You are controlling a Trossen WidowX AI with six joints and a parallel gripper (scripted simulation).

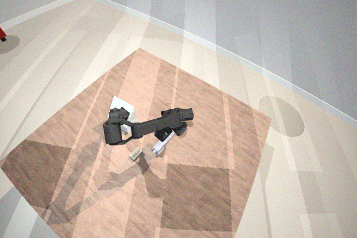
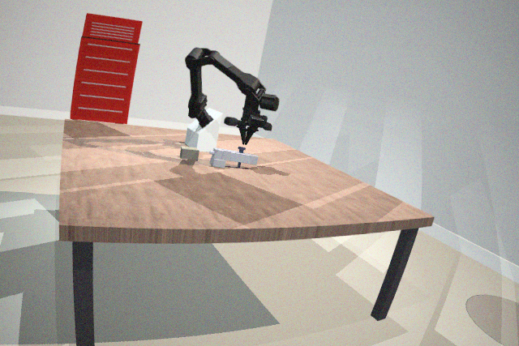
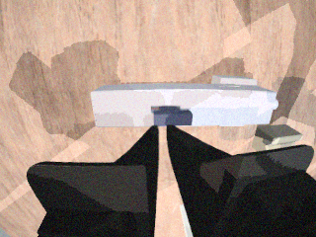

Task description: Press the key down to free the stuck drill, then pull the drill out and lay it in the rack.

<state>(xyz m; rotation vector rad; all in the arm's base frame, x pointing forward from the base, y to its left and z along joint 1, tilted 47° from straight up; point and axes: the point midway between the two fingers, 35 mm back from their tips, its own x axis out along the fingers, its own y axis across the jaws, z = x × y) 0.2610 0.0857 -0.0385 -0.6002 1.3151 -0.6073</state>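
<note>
Right now my gripper tip is 40 mm above the blue key, 10 mm to the left of it and 10 mm short of it. Also, from my gripper tip: drill: 80 mm to the right, 50 mm below; then white holder block: 60 mm below, 40 mm to the right; then olive rack: 200 mm to the right, 80 mm below, 80 mm behind.
</note>
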